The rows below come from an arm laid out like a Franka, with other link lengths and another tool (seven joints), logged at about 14 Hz.
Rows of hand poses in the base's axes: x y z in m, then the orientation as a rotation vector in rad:
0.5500, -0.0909, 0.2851, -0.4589, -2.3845, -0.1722
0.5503, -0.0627, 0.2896, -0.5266, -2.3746, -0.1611
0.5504, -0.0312, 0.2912, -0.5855, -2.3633, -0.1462
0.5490, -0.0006, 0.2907, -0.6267, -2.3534, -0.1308
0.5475, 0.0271, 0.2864, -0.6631, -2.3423, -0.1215
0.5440, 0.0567, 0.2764, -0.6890, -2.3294, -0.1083
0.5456, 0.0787, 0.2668, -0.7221, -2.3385, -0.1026
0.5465, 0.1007, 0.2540, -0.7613, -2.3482, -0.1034
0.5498, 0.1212, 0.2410, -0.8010, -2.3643, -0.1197
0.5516, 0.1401, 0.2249, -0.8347, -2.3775, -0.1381
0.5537, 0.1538, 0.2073, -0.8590, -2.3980, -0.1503
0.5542, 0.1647, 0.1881, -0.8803, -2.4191, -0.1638
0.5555, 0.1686, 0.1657, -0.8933, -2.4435, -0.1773
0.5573, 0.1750, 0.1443, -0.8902, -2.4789, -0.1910
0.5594, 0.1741, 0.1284, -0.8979, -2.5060, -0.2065
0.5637, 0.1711, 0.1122, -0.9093, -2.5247, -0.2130
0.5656, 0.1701, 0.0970, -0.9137, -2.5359, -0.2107
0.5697, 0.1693, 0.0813, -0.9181, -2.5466, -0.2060
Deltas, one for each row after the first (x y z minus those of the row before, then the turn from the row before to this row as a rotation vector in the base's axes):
0.0003, 0.0282, 0.0045, -0.0259, 0.0053, -0.0465
0.0001, 0.0315, 0.0016, -0.0258, 0.0071, -0.0394
-0.0014, 0.0306, -0.0005, -0.0212, 0.0072, -0.0265
-0.0015, 0.0277, -0.0043, -0.0154, 0.0072, -0.0249
-0.0035, 0.0296, -0.0100, -0.0144, 0.0111, -0.0168
0.0016, 0.0220, -0.0096, -0.0168, -0.0129, -0.0200
0.0009, 0.0220, -0.0128, -0.0145, -0.0164, -0.0257
0.0033, 0.0205, -0.0130, -0.0059, -0.0267, -0.0285
0.0018, 0.0189, -0.0161, -0.0020, -0.0238, -0.0251
0.0021, 0.0137, -0.0176, -0.0053, -0.0270, -0.0155
0.0005, 0.0109, -0.0192, -0.0038, -0.0274, -0.0134
0.0013, 0.0039, -0.0224, -0.0024, -0.0287, -0.0069
0.0018, 0.0064, -0.0214, -0.0012, -0.0353, 0.0062
0.0021, -0.0009, -0.0159, -0.0006, -0.0306, -0.0032
0.0043, -0.0030, -0.0162, -0.0048, -0.0212, -0.0056
0.0019, -0.0010, -0.0152, -0.0062, -0.0103, -0.0007
0.0041, -0.0008, -0.0157, -0.0076, -0.0091, -0.0004

